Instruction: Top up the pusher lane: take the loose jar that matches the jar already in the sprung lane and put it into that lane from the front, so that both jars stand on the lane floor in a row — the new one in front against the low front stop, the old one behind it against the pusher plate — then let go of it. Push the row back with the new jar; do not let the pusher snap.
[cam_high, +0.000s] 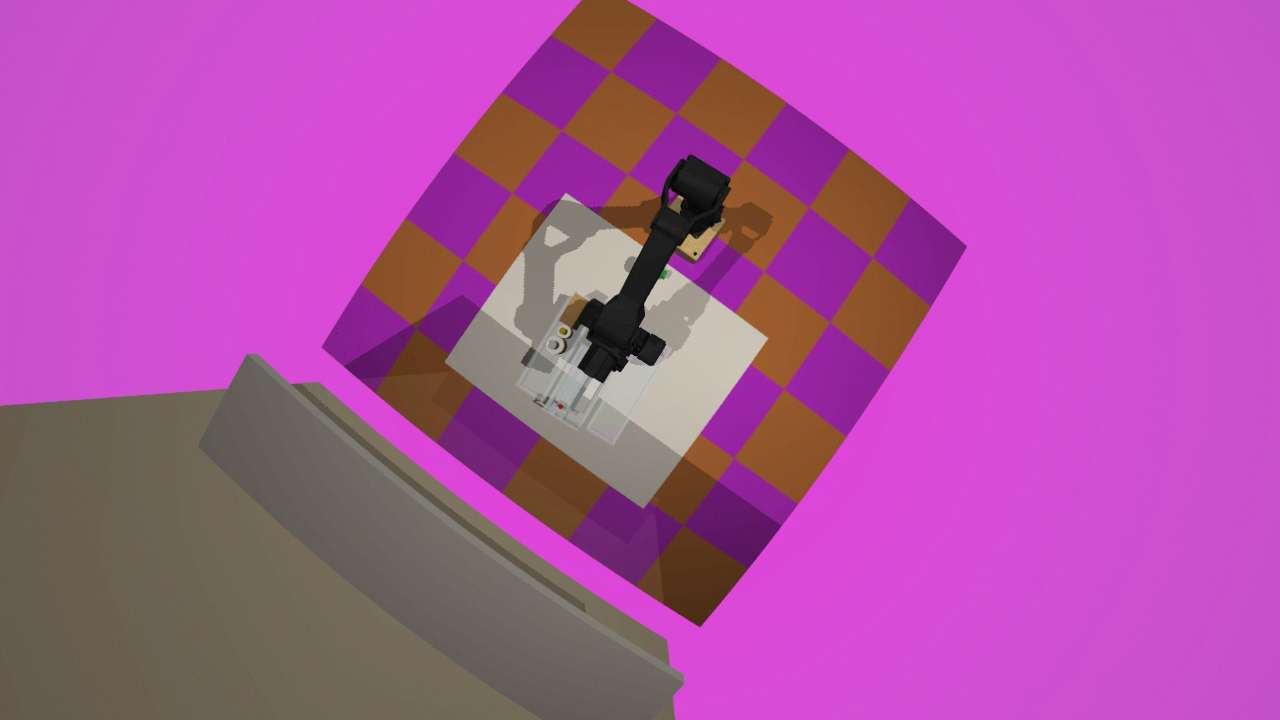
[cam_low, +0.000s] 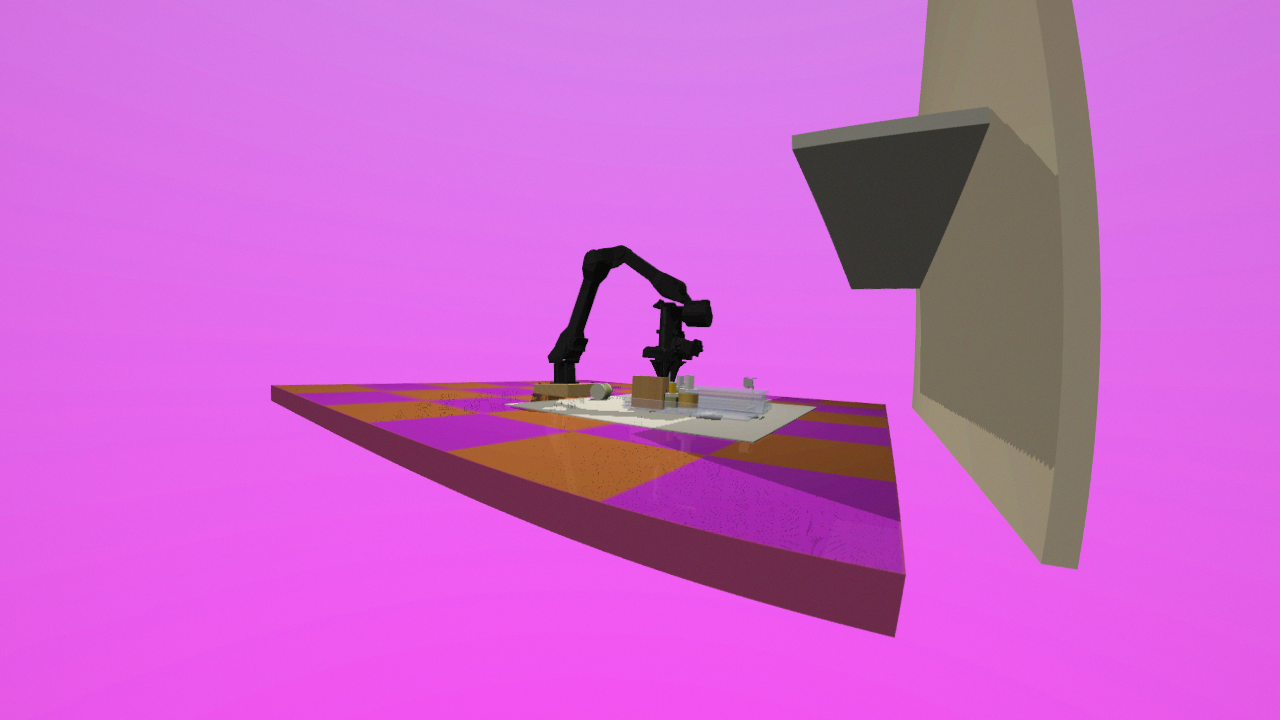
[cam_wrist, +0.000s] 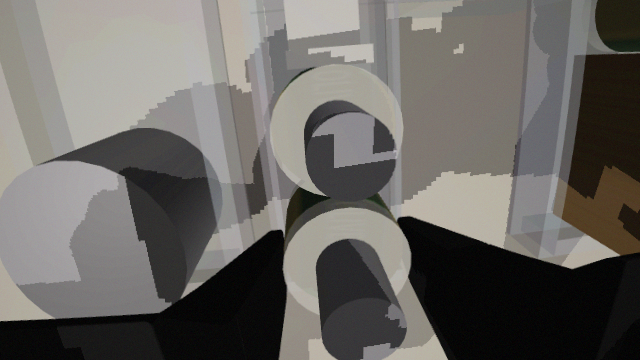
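Right now the brown box is 4 cm ahead of my gripper tip and 12 cm to the right of it. Round my gripper tip: clear lane rack: 14 cm ahead, 1 cm to the left, 2 cm below.
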